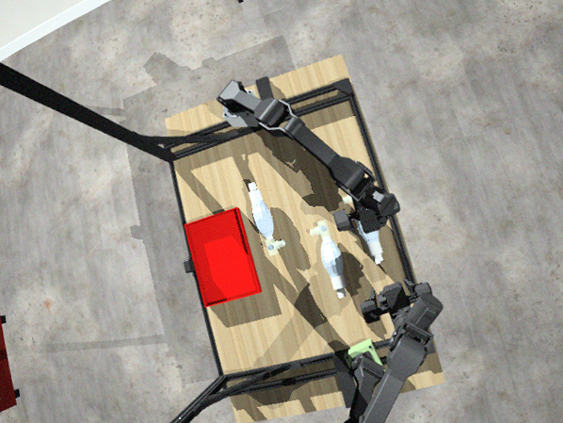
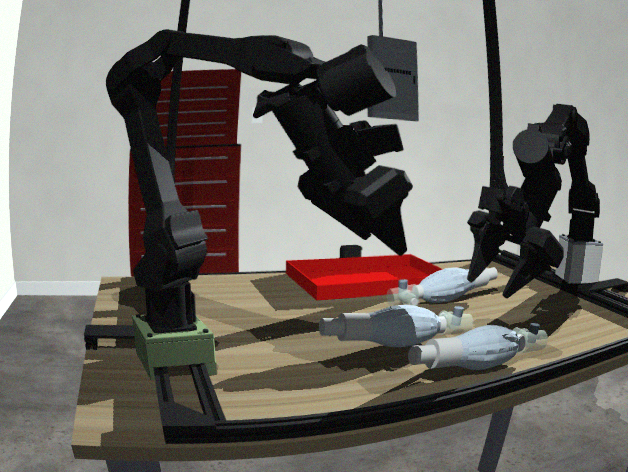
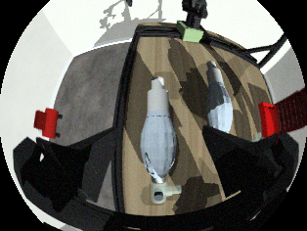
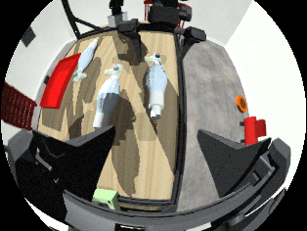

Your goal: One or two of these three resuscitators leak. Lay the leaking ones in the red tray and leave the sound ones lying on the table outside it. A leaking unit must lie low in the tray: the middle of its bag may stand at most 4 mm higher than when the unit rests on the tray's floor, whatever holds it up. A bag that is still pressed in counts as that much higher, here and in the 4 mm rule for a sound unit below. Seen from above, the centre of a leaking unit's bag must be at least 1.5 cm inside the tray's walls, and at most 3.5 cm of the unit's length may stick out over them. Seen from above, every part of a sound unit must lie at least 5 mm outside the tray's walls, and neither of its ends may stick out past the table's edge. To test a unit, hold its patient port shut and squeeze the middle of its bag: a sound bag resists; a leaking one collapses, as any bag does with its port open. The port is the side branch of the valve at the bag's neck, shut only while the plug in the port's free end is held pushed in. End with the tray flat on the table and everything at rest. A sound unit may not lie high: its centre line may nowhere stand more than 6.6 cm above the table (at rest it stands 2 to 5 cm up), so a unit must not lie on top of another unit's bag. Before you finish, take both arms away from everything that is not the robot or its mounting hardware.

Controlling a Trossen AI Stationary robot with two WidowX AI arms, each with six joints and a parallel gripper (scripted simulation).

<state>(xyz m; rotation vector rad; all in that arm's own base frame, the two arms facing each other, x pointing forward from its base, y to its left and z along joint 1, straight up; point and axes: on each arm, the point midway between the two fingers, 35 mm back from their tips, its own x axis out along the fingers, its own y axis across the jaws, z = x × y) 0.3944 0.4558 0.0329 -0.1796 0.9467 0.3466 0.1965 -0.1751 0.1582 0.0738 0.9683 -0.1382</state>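
Now: the red tray 510 mm behind my left hand, 120 mm to the left of it and 140 mm below it.
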